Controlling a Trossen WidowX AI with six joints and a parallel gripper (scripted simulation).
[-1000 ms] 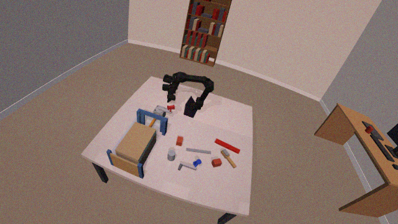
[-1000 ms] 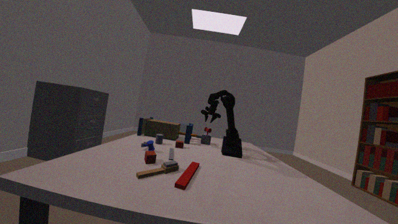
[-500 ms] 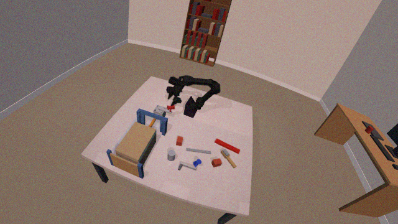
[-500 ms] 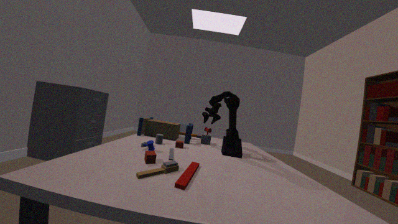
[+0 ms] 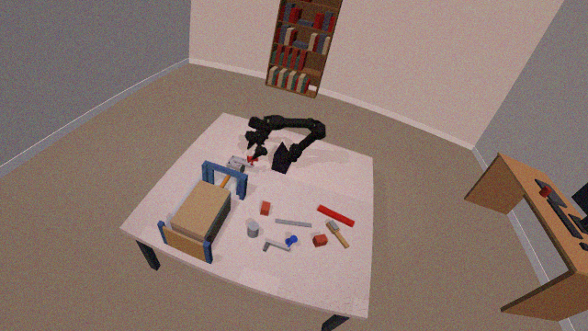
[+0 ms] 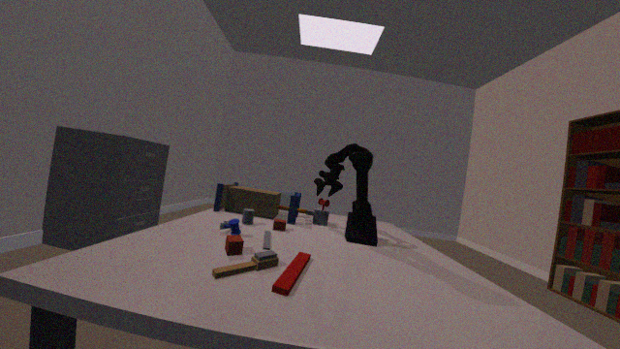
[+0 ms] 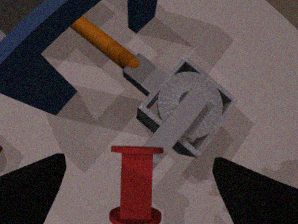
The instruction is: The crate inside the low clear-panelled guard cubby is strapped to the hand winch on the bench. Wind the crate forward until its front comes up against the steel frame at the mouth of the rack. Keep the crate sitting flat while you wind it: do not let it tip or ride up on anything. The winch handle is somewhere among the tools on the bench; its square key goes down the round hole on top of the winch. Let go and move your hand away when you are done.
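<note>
The red knob is 1 cm behind my gripper tip, 1 cm to the left of it and 5 cm below it. Also, from my gripper tip: blue frame 16 cm ahead, 7 cm to the right, 8 cm below; winch handle 1 cm behind, 2 cm to the right, 8 cm below; grey winch 2 cm behind, 10 cm to the right, 15 cm below.
</note>
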